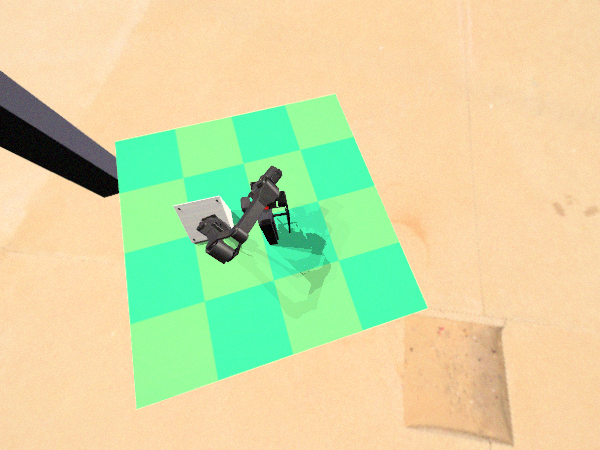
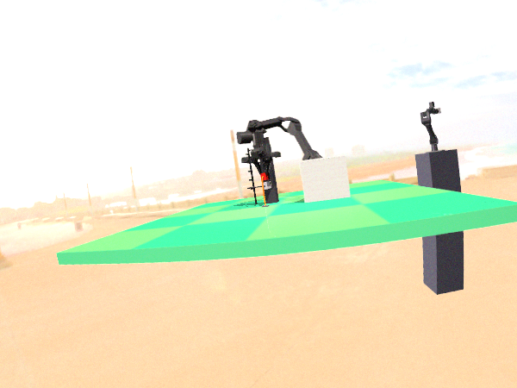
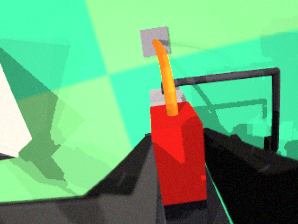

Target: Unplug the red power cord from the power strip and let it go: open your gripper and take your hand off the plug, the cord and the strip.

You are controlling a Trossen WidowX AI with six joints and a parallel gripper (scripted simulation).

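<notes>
Right now my gripper tip is 10 cm to the left of the thin black rack, 7 cm short of it and 1 cm below it. Also, from my gripper tip: red plug (3 cm to the right).
</notes>
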